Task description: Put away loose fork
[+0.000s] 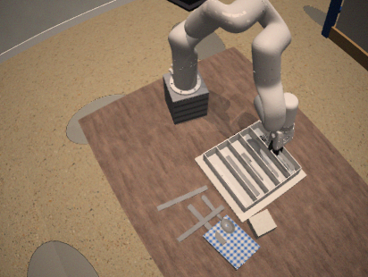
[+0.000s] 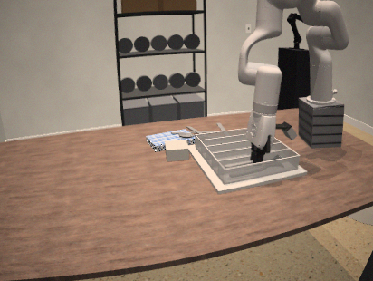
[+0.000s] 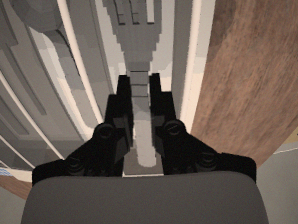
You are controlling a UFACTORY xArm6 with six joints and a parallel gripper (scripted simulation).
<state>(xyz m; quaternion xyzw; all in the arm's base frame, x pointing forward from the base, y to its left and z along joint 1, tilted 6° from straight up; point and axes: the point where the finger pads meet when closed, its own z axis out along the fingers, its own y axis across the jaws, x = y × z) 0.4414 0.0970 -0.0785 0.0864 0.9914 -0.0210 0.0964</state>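
Now: the tray 11 cm to the right of my hand, 3 cm behind it and 2 cm below it. Round my hand: box 27 cm to the right, 16 cm ahead, 4 cm below.
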